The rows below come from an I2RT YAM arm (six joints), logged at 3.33 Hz.
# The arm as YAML. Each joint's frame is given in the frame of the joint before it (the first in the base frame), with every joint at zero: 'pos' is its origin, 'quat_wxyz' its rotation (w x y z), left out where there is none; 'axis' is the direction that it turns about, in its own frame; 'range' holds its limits. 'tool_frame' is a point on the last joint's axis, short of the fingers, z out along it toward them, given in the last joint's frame.
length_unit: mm
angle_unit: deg
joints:
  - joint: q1
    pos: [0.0, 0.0, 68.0]
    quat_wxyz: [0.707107, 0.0, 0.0, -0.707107]
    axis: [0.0, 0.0, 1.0]
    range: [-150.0, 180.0]
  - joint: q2
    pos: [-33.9, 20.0, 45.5]
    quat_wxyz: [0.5, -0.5, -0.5, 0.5]
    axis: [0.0, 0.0, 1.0]
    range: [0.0, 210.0]
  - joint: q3
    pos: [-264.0, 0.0, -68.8]
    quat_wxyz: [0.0, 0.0, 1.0, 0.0]
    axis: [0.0, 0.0, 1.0]
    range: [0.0, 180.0]
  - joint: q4
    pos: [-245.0, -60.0, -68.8]
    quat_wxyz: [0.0, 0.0, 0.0, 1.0]
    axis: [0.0, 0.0, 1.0]
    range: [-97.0, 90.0]
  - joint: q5
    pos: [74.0, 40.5, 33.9]
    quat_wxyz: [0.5, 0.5, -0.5, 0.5]
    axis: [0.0, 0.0, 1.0]
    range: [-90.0, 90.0]
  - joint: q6
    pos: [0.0, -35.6, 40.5]
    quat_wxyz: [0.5, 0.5, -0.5, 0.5]
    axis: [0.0, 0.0, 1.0]
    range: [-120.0, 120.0]
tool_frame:
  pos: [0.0, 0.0, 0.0]
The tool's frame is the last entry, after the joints.
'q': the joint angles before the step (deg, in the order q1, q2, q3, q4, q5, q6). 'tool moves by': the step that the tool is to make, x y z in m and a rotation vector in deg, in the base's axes. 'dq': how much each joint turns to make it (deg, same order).
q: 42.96, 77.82, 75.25, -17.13, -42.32, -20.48
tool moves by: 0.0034, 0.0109, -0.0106, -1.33, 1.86, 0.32
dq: 1.07, 2.12, -0.08, 0.43, 0.60, 0.75
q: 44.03, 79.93, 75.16, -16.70, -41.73, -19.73
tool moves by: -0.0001, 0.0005, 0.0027, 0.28, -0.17, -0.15
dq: 0.09, 0.06, 0.50, 0.02, 0.20, 0.22
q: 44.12, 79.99, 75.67, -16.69, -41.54, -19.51
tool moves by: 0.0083, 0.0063, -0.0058, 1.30, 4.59, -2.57
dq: -0.15, 1.65, -0.58, 3.95, 0.85, 6.25
